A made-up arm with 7 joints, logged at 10 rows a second.
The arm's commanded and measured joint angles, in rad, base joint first. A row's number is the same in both.
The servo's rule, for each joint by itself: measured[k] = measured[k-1] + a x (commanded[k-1-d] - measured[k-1]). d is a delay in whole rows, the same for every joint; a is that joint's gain. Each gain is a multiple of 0.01, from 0.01 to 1. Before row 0 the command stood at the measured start. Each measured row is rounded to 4 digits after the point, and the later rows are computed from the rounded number. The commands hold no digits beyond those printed.
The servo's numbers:
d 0
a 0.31 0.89 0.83 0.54 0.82 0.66 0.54
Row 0, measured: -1.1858, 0.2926, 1.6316, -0.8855, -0.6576, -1.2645, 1.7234
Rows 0 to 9, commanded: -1.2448, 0.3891, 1.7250, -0.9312, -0.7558, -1.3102, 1.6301; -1.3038, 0.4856, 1.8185, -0.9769, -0.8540, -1.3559, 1.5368; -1.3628, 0.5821, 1.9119, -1.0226, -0.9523, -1.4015, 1.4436; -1.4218, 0.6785, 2.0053, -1.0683, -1.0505, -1.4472, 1.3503; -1.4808, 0.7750, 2.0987, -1.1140, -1.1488, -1.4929, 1.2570; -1.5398, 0.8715, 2.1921, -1.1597, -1.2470, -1.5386, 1.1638; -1.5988, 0.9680, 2.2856, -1.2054, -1.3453, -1.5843, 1.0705; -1.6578, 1.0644, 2.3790, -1.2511, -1.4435, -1.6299, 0.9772; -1.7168, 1.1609, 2.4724, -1.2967, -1.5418, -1.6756, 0.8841; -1.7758, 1.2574, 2.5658, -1.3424, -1.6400, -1.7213, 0.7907
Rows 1 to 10, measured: -1.2041, 0.3785, 1.7091, -0.9102, -0.7381, -1.2947, 1.6730; -1.2350, 0.4738, 1.7999, -0.9462, -0.8331, -1.3351, 1.5995; -1.2746, 0.5702, 1.8929, -0.9875, -0.9308, -1.3789, 1.5153; -1.3202, 0.6666, 1.9862, -1.0311, -1.0290, -1.4240, 1.4262; -1.3700, 0.7631, 2.0796, -1.0759, -1.1272, -1.4695, 1.3348; -1.4226, 0.8596, 2.1730, -1.1212, -1.2254, -1.5151, 1.2425; -1.4772, 0.9561, 2.2665, -1.1667, -1.3237, -1.5608, 1.1496; -1.5332, 1.0525, 2.3599, -1.2123, -1.4219, -1.6064, 1.0565; -1.5901, 1.1490, 2.4533, -1.2579, -1.5202, -1.6521, 0.9634; -1.6477, 1.2455, 2.5467, -1.3035, -1.6184, -1.6978, 0.8701
